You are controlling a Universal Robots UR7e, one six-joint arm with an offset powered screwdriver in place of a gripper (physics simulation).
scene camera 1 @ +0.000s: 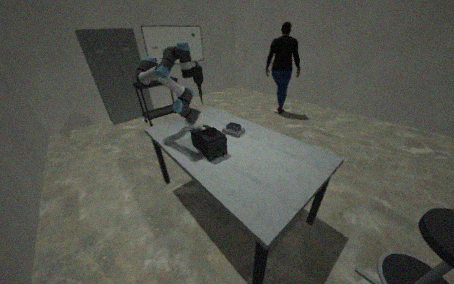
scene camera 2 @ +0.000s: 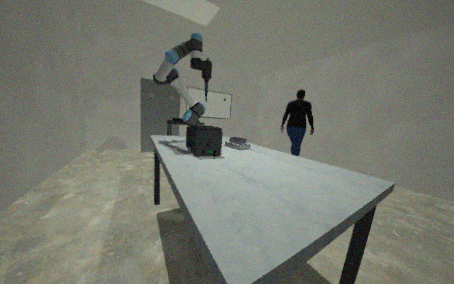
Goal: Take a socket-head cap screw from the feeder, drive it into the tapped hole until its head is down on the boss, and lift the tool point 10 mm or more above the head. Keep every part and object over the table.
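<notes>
A black box-shaped feeder (scene camera 1: 210, 143) (scene camera 2: 205, 141) stands on the table (scene camera 1: 270, 175) (scene camera 2: 280, 185) near the arm's base, with a small green spot low on its front in the scene camera 2 view. A small grey block with a darker raised part (scene camera 1: 234, 130) (scene camera 2: 238, 144) lies beside it, to the right in both views. My screwdriver (scene camera 1: 202, 101) (scene camera 2: 206, 98) points down, its tip well above the feeder and the block; which of them it is over I cannot tell. Whether a screw is on the tip is too small to see. Screws and the tapped hole cannot be made out.
The arm (scene camera 1: 167, 62) (scene camera 2: 172, 55) rises from the table's far end, behind the feeder. A person (scene camera 1: 283, 57) (scene camera 2: 298, 115) stands on the floor beyond the table. A dark cart (scene camera 1: 162, 111) is behind the arm. A stool (scene camera 1: 440, 232) is at the lower right.
</notes>
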